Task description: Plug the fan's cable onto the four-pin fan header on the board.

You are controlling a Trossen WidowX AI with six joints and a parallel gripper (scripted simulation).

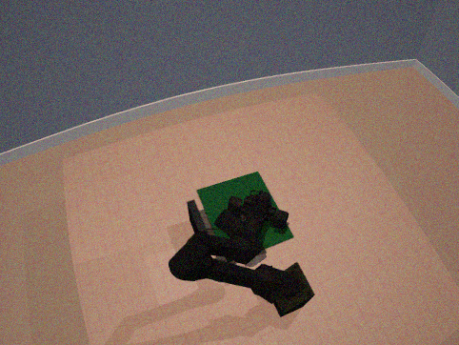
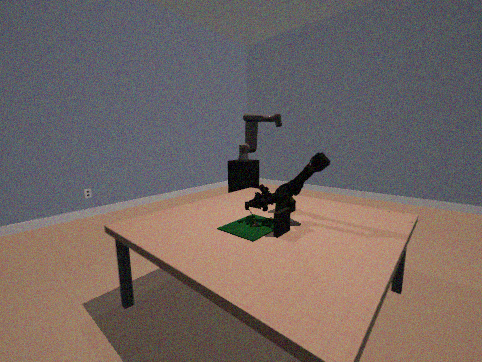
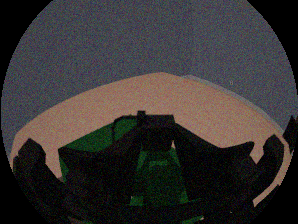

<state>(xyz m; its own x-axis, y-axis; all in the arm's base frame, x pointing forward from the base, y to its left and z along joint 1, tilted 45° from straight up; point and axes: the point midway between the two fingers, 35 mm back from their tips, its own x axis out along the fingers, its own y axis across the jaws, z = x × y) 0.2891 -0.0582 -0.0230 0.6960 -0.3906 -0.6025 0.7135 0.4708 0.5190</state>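
Right now my gripper tip is 110 mm above the pale fan header and 70 mm to the right of it. The rest, counted from my gripper tip: black plug (10 mm below); dark fan (220 mm to the left, 50 mm below, 10 mm ahead); green circuit board (120 mm below, 60 mm to the left, 20 mm ahead).
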